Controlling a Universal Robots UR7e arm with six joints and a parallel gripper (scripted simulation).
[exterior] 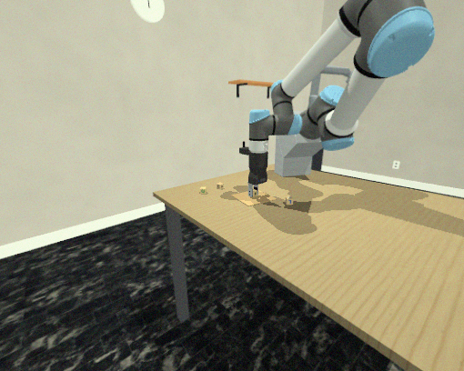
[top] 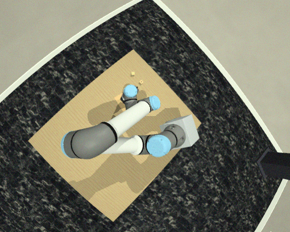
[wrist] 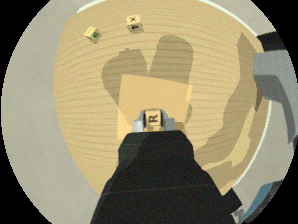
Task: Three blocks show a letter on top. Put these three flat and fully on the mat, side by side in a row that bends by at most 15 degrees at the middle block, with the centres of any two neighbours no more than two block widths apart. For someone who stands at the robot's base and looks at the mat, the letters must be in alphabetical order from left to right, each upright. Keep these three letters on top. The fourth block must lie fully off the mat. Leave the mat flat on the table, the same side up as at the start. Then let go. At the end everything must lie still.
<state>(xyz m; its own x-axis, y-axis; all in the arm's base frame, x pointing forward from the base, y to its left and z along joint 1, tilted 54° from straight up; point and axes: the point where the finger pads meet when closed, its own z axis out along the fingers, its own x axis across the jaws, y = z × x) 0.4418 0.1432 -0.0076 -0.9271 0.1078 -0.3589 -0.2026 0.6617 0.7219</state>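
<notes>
Right now the mat is 30 mm below my hand.
</notes>
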